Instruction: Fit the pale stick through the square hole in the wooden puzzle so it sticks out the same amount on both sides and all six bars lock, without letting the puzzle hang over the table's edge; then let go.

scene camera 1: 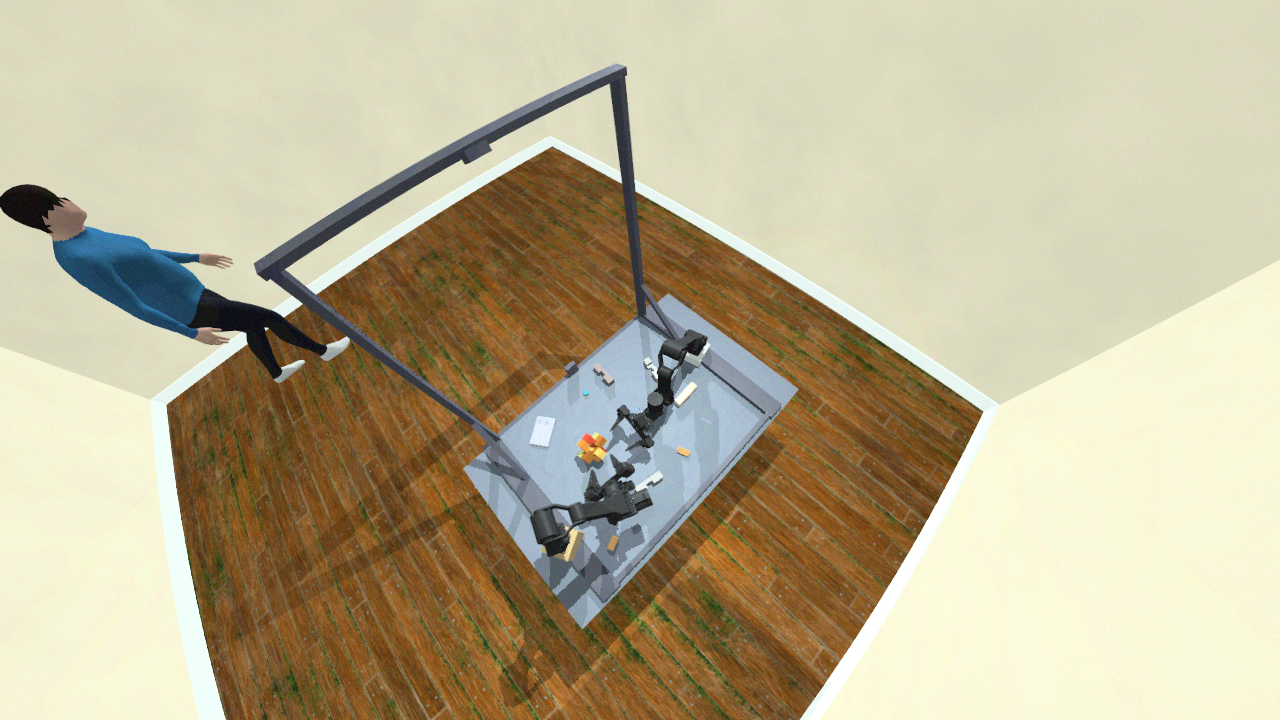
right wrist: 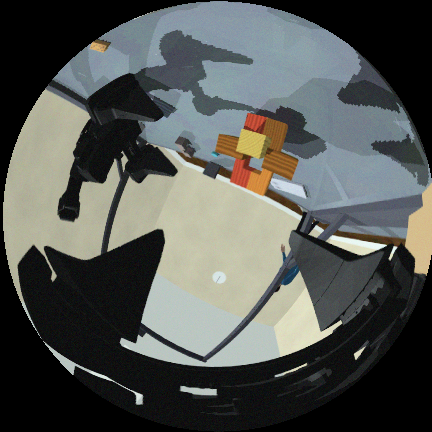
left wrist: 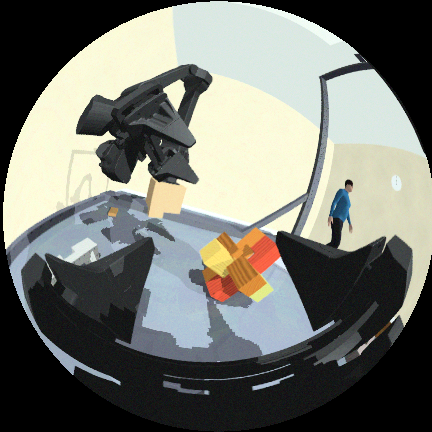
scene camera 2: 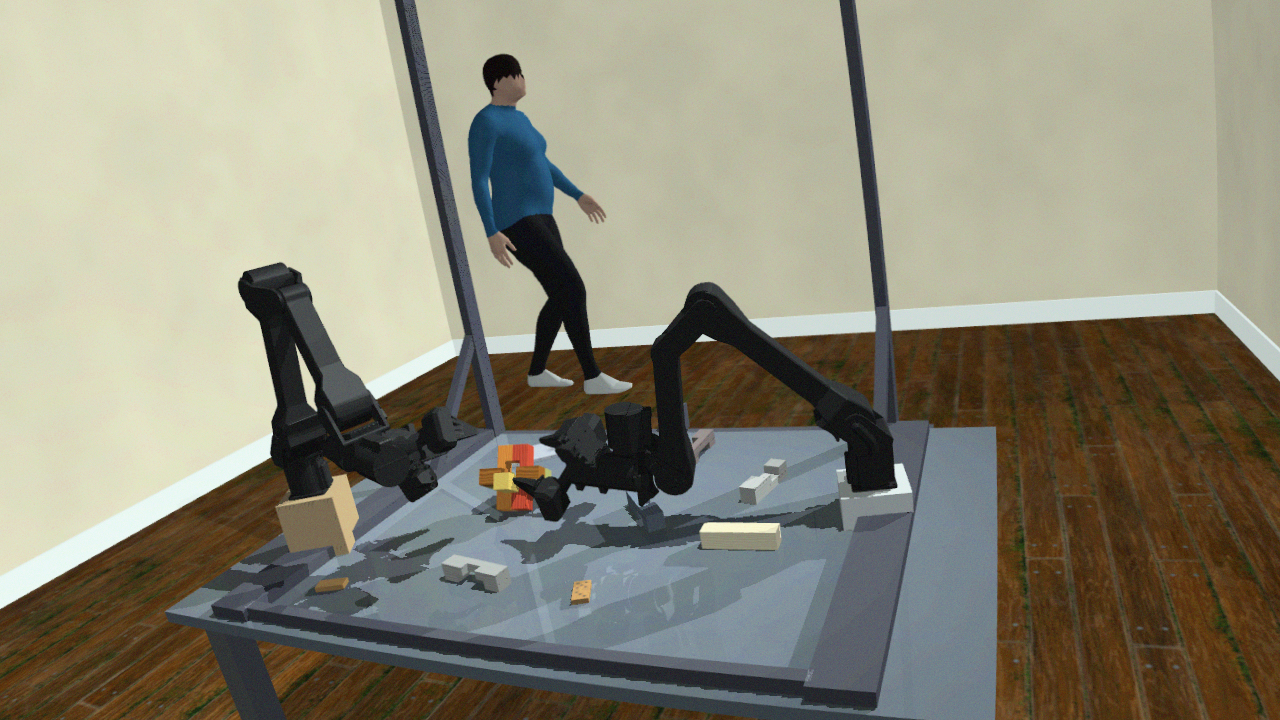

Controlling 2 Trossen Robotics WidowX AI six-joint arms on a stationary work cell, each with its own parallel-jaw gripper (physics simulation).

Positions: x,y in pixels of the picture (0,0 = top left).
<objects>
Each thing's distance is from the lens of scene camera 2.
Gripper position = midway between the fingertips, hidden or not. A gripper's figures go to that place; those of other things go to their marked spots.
my left gripper (scene camera 2: 526,460): 1.33 m
my right gripper (scene camera 2: 461,440): 1.35 m
pale stick (scene camera 2: 742,536): 1.19 m
raised rim (scene camera 2: 847,668): 0.93 m
The marked spots on the raised rim and the pale stick are 0.33 m apart.
</objects>
